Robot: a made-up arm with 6 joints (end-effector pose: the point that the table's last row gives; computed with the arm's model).
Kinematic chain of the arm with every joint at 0, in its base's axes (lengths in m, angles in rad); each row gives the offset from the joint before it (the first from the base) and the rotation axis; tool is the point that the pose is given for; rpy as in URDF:
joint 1: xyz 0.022 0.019 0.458 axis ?
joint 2: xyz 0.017 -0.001 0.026 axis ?
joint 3: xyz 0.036 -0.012 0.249 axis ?
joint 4: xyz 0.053 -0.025 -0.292 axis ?
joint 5: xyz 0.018 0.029 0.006 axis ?
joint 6: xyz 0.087 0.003 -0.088 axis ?
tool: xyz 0 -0.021 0.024 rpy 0.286 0.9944 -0.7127
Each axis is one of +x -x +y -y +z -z.
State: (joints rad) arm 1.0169 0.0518 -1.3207 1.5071 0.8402 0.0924
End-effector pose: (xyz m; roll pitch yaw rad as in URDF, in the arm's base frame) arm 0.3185 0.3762 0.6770 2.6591 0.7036 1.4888
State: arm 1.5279 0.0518 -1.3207 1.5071 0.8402 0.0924
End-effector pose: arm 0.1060 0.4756 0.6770 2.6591 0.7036 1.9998
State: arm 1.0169 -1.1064 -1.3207 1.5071 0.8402 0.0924
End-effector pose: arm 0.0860 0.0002 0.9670 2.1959 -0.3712 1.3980
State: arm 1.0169 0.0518 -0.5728 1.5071 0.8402 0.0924
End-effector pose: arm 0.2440 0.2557 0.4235 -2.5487 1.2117 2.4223
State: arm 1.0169 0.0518 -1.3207 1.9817 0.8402 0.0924
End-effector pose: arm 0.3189 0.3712 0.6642 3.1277 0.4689 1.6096
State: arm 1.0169 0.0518 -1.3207 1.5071 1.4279 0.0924
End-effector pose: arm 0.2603 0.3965 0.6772 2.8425 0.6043 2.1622
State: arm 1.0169 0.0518 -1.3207 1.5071 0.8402 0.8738
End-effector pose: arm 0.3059 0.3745 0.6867 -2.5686 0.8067 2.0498
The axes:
joint 1: +z
joint 2: +y
joint 3: +y
joint 4: -z
joint 5: +y
joint 6: -z

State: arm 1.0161 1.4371 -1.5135 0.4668 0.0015 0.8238
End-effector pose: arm 0.3046 0.3566 0.1432 0.4165 1.0227 -0.8767
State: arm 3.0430 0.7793 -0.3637 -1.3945 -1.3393 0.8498
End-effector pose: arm -0.1550 -0.0241 0.4031 2.0539 0.4628 -2.3258
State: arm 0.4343 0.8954 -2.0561 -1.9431 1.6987 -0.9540
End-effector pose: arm 0.6135 0.1832 0.5109 -2.0145 -0.0220 -0.6524
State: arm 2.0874 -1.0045 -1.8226 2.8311 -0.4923 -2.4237
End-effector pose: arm 0.1423 0.0611 0.9088 2.1650 -0.7627 1.0716
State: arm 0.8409 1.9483 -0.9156 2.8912 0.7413 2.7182
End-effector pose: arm 0.0407 -0.1036 0.1316 0.7640 1.2897 1.1528
